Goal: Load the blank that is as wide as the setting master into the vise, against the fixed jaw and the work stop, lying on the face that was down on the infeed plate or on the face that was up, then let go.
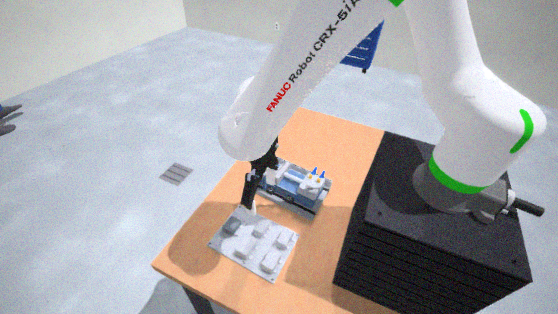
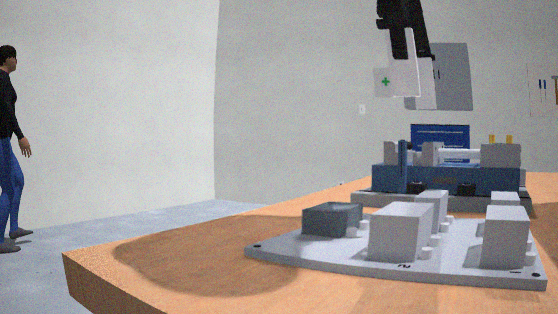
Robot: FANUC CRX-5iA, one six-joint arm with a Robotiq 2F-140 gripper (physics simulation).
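Places are measured from the arm's base along level axes (x ahead, y left, z up), in metres.
Where they show: gripper, fingertip midpoint: [image 1: 261,197] [image 2: 418,103]; arm's base, origin of the base link: [image 1: 443,187].
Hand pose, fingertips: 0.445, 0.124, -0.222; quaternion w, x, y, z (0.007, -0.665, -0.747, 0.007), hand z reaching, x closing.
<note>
Things, the pixels of their top centre, and the offset from my fingertips, as dx, dy, dz. "spot": a spot on its surface instead. Level surfaces: height alone.
- grey infeed plate, surface spot: [image 2: 312,250] [image 1: 223,246] spot: +0.045, +0.152, -0.132
- dark grey setting master, middle of its top: [image 2: 334,206] [image 1: 231,223] +0.068, +0.081, -0.107
- blue vise, middle of its top: [image 2: 451,140] [image 1: 290,171] -0.004, -0.194, -0.041
- wooden table, its level: dz -0.140
My gripper [image 1: 251,208] [image 2: 416,99] is open and empty. It hangs above the far edge of the grey infeed plate [image 1: 223,243] [image 2: 312,250], between the plate and the vise. The dark grey setting master [image 1: 231,225] [image 2: 331,218] sits at the plate's corner. Several light grey blanks stand on the plate against white pegs: one [image 1: 262,227] [image 2: 433,205] nearest the gripper, one [image 1: 245,248] [image 2: 400,231] beside the master, and others [image 1: 284,240] [image 1: 271,261] [image 2: 505,236] farther off. The blue vise [image 1: 296,188] [image 2: 445,177] stands behind the plate with its jaws open and nothing in it.
The plate and vise rest on a wooden table [image 1: 331,133] [image 2: 195,250]. The robot's black pedestal [image 1: 429,242] stands to the right. The arm's white link [image 1: 281,90] reaches over the table. A person [image 2: 9,148] walks on the floor at the far left.
</note>
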